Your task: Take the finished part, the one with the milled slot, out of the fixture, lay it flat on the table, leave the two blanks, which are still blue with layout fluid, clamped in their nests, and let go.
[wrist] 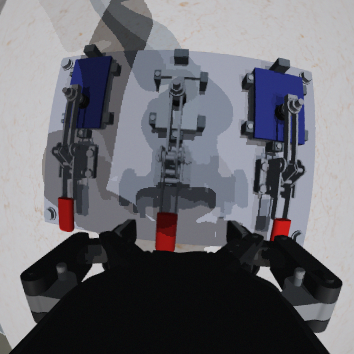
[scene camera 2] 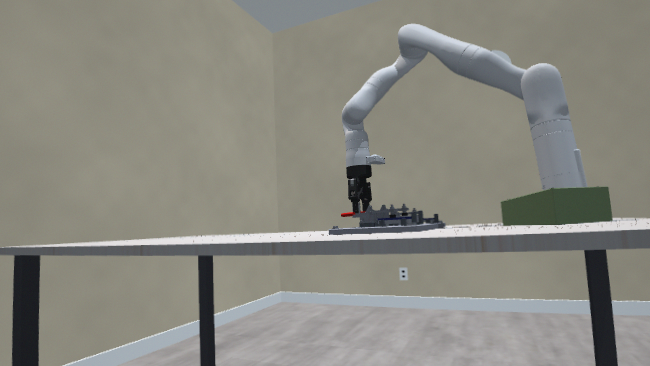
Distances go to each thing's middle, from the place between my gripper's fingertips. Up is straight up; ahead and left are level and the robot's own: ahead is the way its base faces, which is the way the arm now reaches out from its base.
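Finished part (wrist: 191,72): 2 cm below my hand, 13 cm behind it and 1 cm to the right of it. Fixture plate (scene camera 2: 419,227): my hand is 4 cm above it, 9 cm past it and 1 cm to the left of it.
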